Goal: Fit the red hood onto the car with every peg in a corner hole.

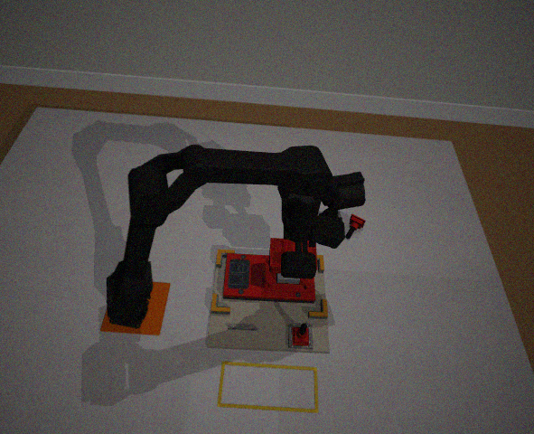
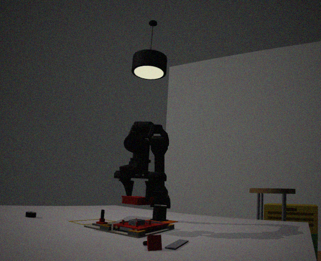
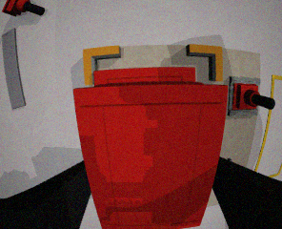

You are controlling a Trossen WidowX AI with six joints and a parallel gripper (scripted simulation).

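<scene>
The jig plate lies 9 cm below my gripper tip, 4 cm to the right of it and 3 cm behind it. The rest, counted from my gripper tip: red hood 1 cm above.
</scene>
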